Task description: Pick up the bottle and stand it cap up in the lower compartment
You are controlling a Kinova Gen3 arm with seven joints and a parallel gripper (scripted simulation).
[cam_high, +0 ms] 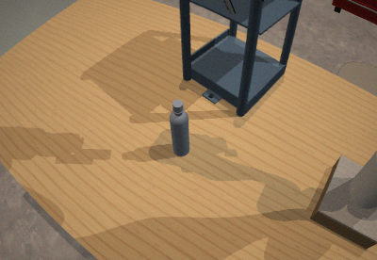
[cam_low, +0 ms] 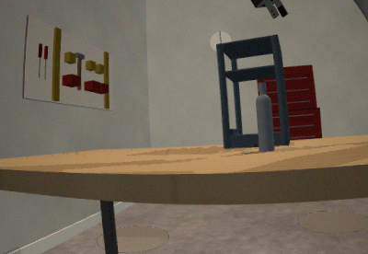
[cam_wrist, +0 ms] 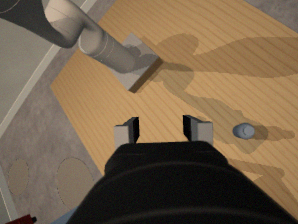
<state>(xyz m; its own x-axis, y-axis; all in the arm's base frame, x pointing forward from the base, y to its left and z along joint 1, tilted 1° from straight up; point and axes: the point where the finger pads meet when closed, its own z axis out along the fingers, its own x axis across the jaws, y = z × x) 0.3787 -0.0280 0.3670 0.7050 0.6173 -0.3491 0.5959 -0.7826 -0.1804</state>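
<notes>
The grey bottle lies 9 cm ahead of my hand, 7 cm to the left of it and 30 cm below it. Round my hand: shelving unit 6 cm ahead, 24 cm to the right, 23 cm below.
</notes>
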